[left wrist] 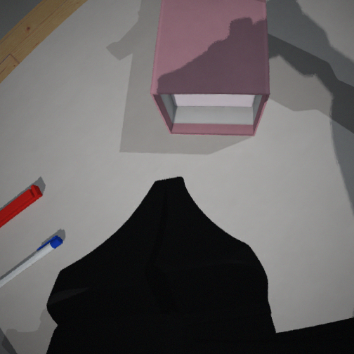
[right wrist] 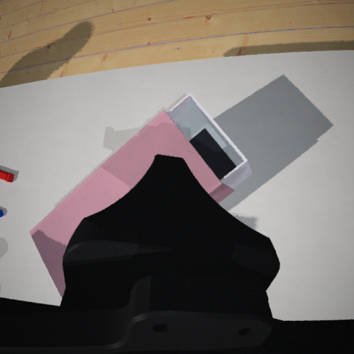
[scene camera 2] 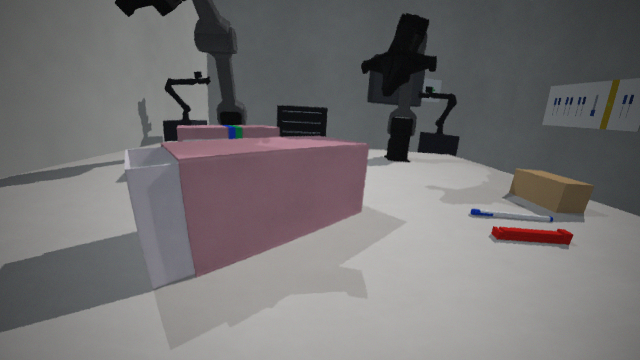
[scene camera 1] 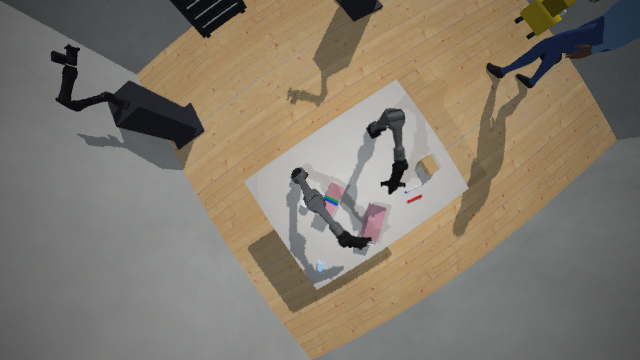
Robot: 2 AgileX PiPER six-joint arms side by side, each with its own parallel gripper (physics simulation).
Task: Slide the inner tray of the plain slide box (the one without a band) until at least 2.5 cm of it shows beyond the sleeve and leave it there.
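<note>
The plain slide box's pink sleeve [scene camera 1: 375, 219] [scene camera 2: 275, 200] [left wrist: 210, 45] [right wrist: 132, 145] lies on the table. Its white inner tray [scene camera 2: 160, 220] [right wrist: 241, 174] sticks out a short way at the sleeve's left end in scene camera 2. A black patch of unclear nature shows inside the tray in the right wrist view. At the other end the tray sits back inside the sleeve. My left gripper [scene camera 1: 392, 191] [scene camera 2: 388, 93] [left wrist: 172, 195] is shut and empty, short of that end and apart from it. My right gripper [scene camera 1: 371, 242] [right wrist: 166, 173] is shut and empty, above the box near the tray end.
A pink box [scene camera 1: 338, 191] [scene camera 2: 200, 132] with a blue-green band lies behind, partly under the right arm. A tan block [scene camera 1: 429, 164] [scene camera 2: 545, 187], a pen [scene camera 2: 520, 216] [left wrist: 30, 262] and a red bar [scene camera 1: 414, 199] [scene camera 2: 532, 235] lie beyond the left gripper. A light-blue block [scene camera 1: 321, 266] lies near one table corner.
</note>
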